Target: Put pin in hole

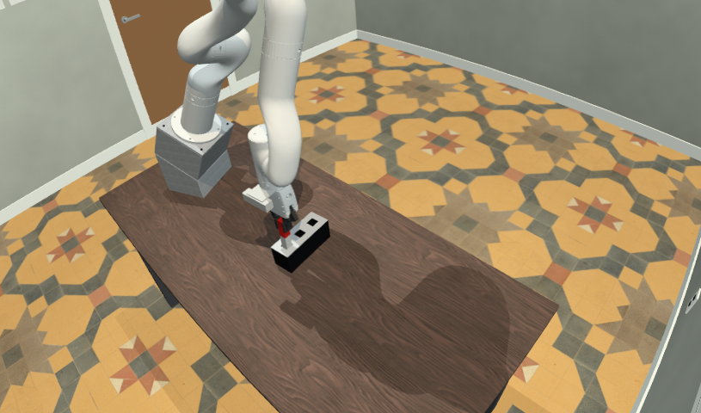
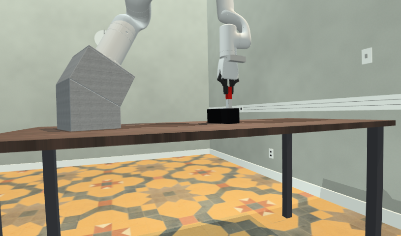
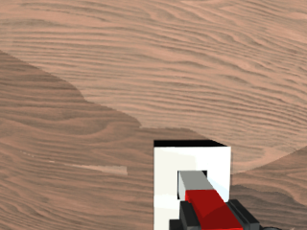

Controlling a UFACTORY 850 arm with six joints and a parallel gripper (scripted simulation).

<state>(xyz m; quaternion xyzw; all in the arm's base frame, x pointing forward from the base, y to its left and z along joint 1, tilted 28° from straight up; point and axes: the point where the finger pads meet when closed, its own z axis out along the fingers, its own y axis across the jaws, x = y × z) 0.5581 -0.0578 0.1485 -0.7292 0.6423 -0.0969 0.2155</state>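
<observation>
Right now my hand is 20 mm above the pin. From my hand the other things lie so: black block 120 mm below, 50 mm to the left, 10 mm behind.
</observation>
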